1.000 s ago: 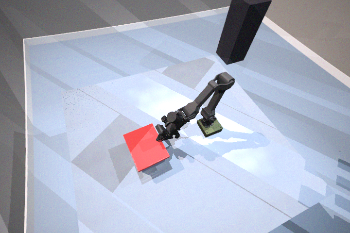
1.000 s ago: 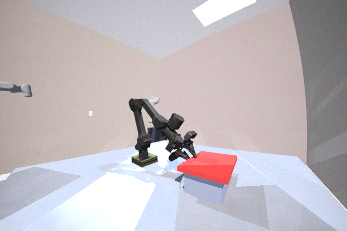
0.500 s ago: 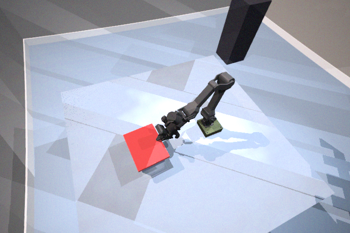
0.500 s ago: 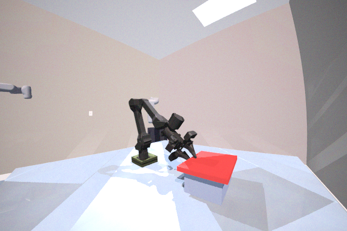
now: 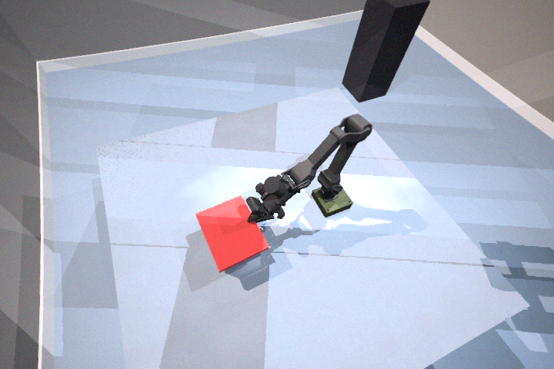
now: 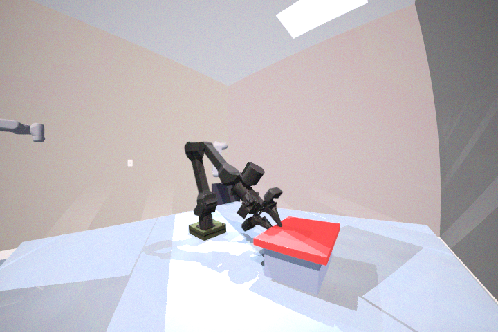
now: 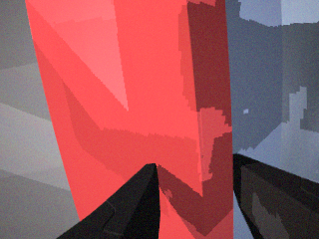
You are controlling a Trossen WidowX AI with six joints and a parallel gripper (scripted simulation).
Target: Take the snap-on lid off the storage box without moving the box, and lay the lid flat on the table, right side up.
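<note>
The red lid is 80 mm ahead of my gripper tip and 10 mm to the left of it. The rest, counted from my gripper tip: box: 80 mm ahead, 50 mm below, 10 mm to the left.
</note>
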